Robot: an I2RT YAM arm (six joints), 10 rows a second.
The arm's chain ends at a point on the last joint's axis. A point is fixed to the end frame.
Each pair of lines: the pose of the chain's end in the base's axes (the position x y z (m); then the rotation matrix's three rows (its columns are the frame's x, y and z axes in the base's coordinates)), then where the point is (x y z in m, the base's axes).
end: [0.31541, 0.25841, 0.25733], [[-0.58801, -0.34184, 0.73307], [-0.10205, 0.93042, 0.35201], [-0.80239, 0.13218, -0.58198]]
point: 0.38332 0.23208 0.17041
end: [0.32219, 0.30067, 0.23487], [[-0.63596, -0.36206, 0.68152], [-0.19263, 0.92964, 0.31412], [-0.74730, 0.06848, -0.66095]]
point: 0.38504 0.26799 0.14632
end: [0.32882, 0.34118, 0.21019], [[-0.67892, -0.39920, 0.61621], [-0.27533, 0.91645, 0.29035], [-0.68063, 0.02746, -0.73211]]
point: 0.38652 0.30443 0.11975
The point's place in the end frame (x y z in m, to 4 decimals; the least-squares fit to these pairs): 0.0325 -0.0592 0.0911
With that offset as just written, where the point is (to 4 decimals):
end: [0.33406, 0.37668, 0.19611], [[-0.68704, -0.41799, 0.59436], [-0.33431, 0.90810, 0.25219], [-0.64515, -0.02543, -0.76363]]
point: 0.3906 0.3350 0.1071
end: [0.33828, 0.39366, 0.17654], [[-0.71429, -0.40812, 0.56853], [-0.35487, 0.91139, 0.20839], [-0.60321, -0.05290, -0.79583]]
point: 0.3910 0.3472 0.0876
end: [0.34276, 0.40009, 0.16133], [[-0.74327, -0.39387, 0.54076], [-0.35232, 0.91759, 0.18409], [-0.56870, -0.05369, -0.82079]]
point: 0.3912 0.3511 0.0713
